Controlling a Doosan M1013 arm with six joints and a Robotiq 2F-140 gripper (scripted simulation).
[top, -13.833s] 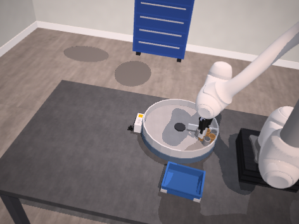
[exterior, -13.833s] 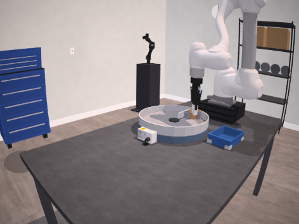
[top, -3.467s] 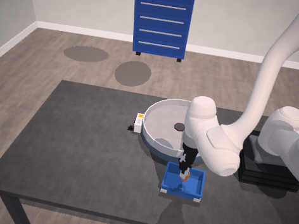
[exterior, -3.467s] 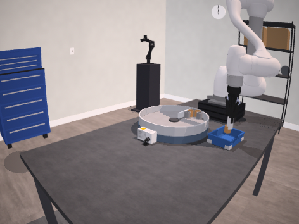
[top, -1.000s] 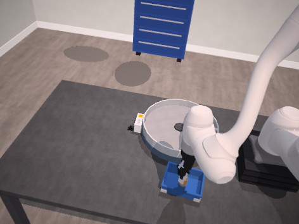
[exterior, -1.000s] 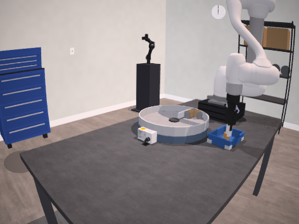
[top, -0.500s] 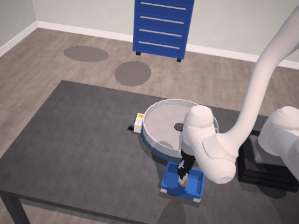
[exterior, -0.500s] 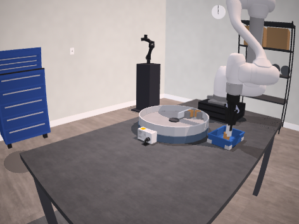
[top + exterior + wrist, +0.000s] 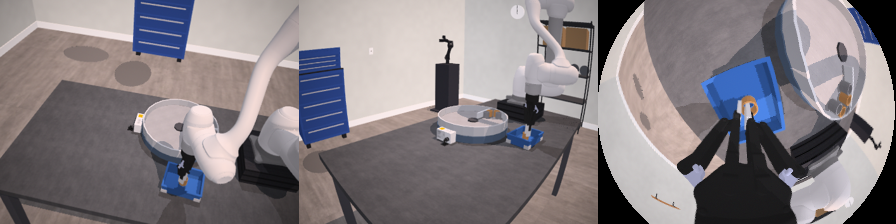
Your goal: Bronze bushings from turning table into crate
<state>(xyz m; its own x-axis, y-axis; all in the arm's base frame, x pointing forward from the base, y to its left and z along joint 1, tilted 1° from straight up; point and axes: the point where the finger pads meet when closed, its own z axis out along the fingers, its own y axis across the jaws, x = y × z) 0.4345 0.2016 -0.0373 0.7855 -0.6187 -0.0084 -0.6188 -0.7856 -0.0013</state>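
Right now the blue crate is 1 cm behind my hand, 1 cm to the right of it and 5 cm below it. The rest, counted from my hand: round turning table: 2 cm ahead, 35 cm to the right, 2 cm below.
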